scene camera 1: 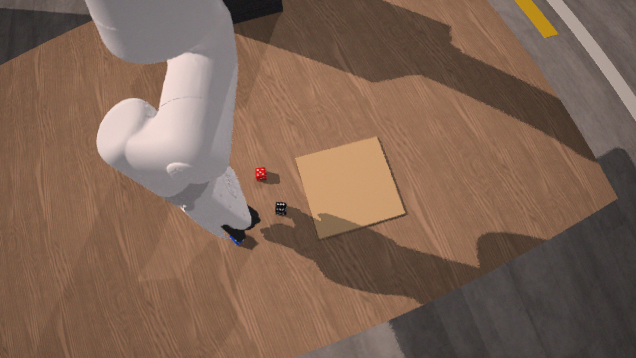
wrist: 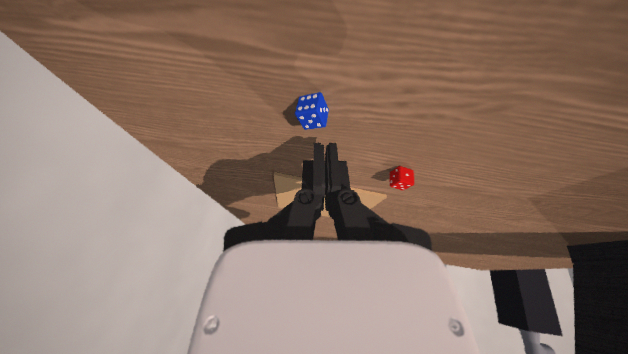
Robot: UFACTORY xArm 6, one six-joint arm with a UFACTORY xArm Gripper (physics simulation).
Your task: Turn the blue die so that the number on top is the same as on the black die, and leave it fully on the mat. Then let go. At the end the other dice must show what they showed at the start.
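Note:
The blue die stands on the table, off the mat. The wrist view shows its six face, its five face, which appears to be on top, and part of a third face. In the scene view it is mostly hidden by the gripper. My gripper is shut and empty, its fingertips close to the blue die in both views. The black die shows six on top, between the gripper and the mat; it does not show in the wrist view. The red die shows five on top.
The table is wooden, with the arm's shadow across it and over the mat's near corner. A black block stands at the back edge, near the robot's base. The red die is farther back than the black die.

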